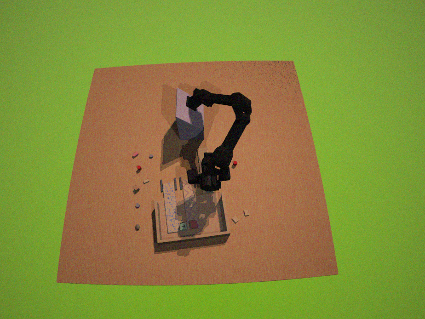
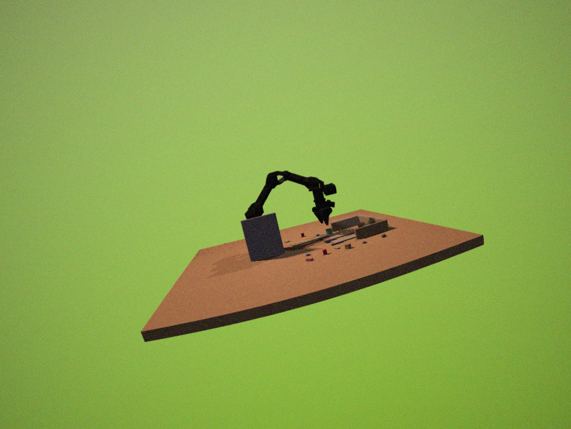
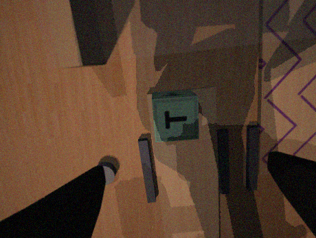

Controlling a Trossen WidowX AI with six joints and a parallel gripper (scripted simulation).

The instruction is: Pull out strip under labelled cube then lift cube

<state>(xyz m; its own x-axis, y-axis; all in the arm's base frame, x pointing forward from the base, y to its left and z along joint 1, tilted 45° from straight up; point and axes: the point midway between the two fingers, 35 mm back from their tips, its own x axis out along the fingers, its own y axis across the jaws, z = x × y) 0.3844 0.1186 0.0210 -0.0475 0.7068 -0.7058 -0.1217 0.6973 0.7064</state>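
The grey strip is 9 cm behind my gripper tip, 6 cm below it and 2 cm to the right of it. The rest, counted from my gripper tip: tan block 23 cm behind, 8 cm to the left, 6 cm below.
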